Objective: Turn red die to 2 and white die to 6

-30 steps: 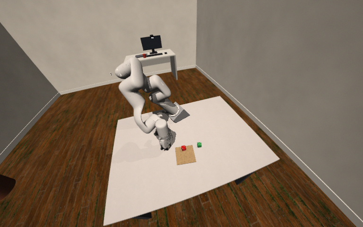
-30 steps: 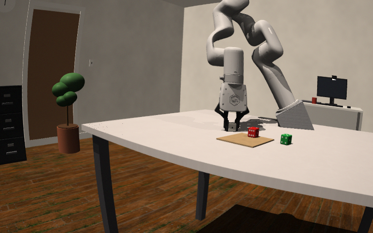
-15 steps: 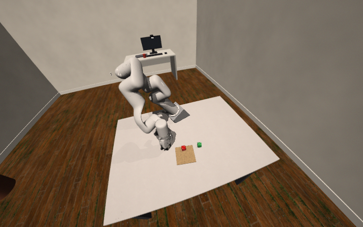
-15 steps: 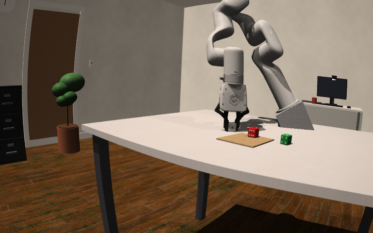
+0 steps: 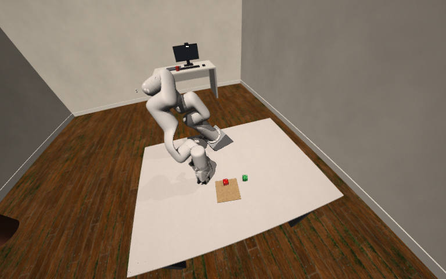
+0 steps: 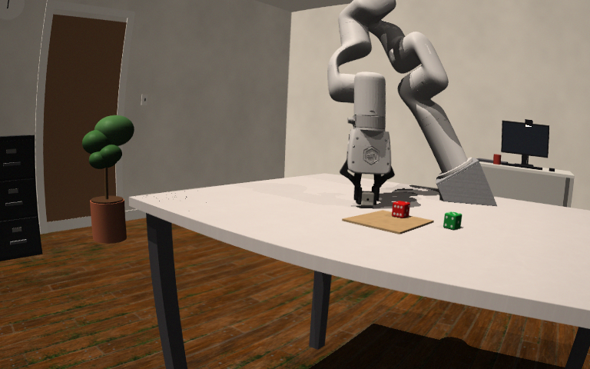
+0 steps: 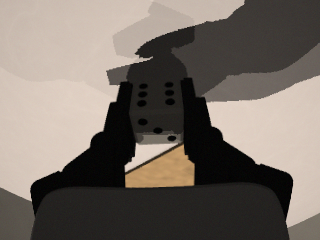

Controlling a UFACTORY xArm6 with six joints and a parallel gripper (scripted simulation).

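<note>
My gripper is now 240 mm to the right of the green die, 90 mm short of it and 10 mm above it. Also, from my hand: red die (110 mm to the left, 60 mm ahead, 10 mm below); white die (10 mm below); tan mat (110 mm ahead, 100 mm to the left, 30 mm below).
</note>
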